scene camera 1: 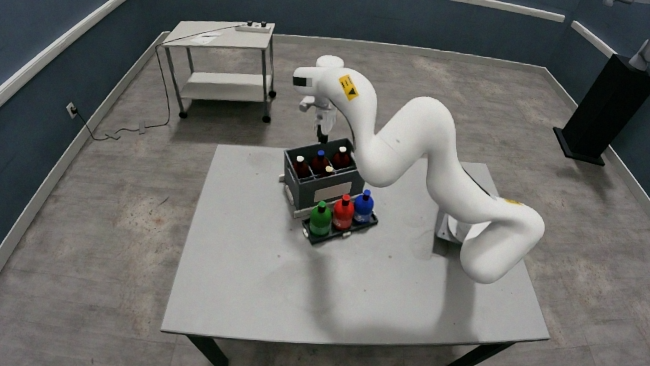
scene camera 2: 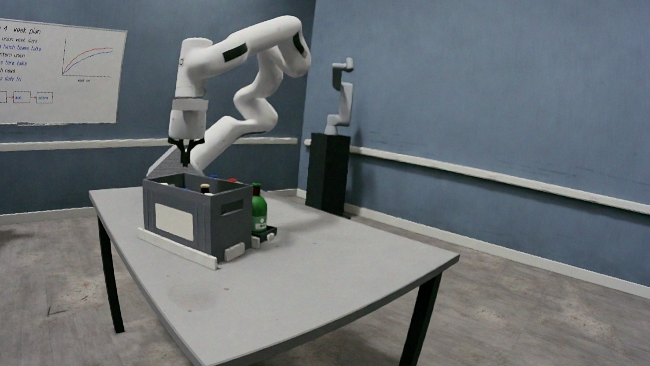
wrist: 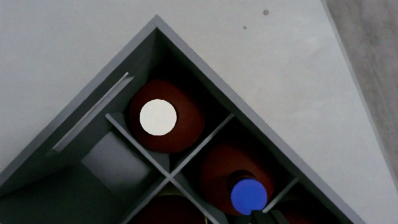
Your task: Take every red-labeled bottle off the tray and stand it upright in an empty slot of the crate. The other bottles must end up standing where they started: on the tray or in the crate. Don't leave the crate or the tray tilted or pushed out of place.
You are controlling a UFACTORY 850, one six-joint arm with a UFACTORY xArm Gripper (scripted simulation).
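Observation:
You'd see a grey crate in the pictures, and my gripper as well.

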